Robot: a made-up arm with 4 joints.
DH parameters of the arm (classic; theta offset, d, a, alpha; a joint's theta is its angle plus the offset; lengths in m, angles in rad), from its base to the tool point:
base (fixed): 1.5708 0.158 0 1.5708
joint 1: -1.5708 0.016 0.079 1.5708
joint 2: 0 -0.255 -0.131 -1.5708
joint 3: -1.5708 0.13 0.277 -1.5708
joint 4: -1.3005 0 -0.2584 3.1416
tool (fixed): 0.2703 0.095 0 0
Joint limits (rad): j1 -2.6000..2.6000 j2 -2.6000..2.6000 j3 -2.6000..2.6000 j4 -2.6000..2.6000
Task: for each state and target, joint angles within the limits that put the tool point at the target. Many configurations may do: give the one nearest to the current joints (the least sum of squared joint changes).
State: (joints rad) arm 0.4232 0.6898 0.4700 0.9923
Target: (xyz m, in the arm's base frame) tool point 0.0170 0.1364 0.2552
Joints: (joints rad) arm 0.1980 0.1765 1.0353 0.8900
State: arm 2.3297 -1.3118 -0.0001 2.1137
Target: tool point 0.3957 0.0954 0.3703
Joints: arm 2.1540 -0.8643 0.1072 2.2225
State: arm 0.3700 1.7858 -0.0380 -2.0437
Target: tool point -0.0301 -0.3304 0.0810
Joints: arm 0.9113 1.0906 0.0966 -2.2744
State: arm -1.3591 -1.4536 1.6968 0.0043
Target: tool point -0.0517 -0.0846 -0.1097
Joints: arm -1.9487 -1.4942 2.2171 0.1674
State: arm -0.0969 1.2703 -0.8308 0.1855
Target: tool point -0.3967 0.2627 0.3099
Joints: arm 0.1891 0.8728 -1.3553 -0.3068
